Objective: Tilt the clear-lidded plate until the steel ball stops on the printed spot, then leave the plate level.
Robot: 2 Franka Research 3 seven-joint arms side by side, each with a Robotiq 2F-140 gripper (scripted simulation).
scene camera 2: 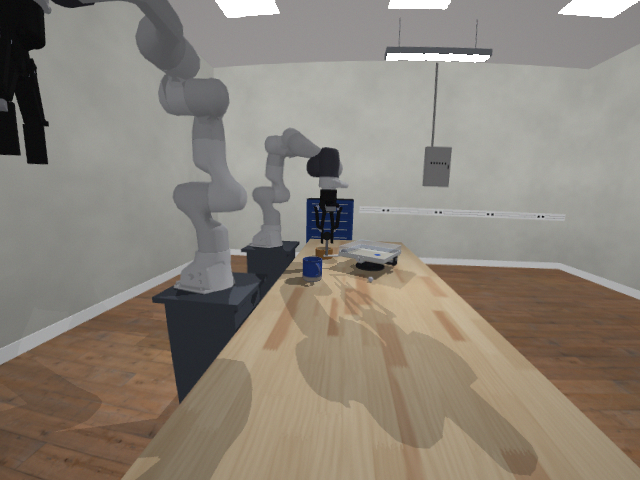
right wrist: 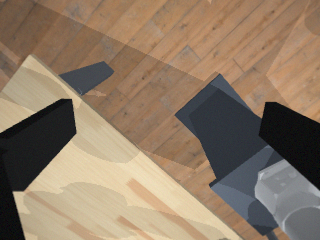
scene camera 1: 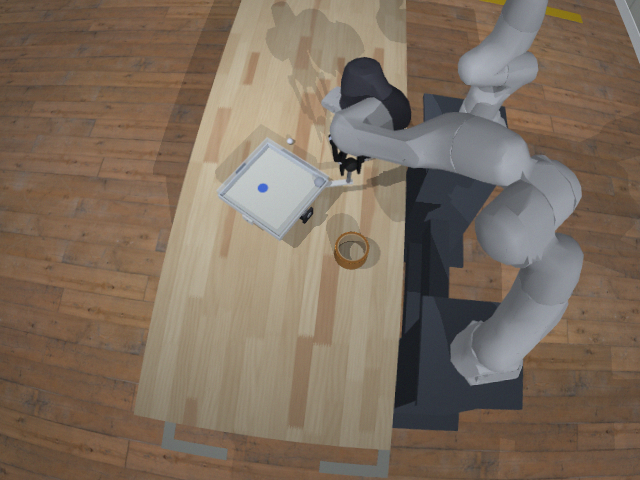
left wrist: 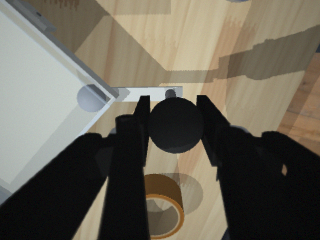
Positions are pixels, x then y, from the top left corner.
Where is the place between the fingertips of the right gripper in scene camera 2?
24,160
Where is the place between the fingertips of the left gripper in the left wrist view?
173,110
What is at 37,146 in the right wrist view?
The right gripper.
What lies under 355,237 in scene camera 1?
An orange-brown ring.
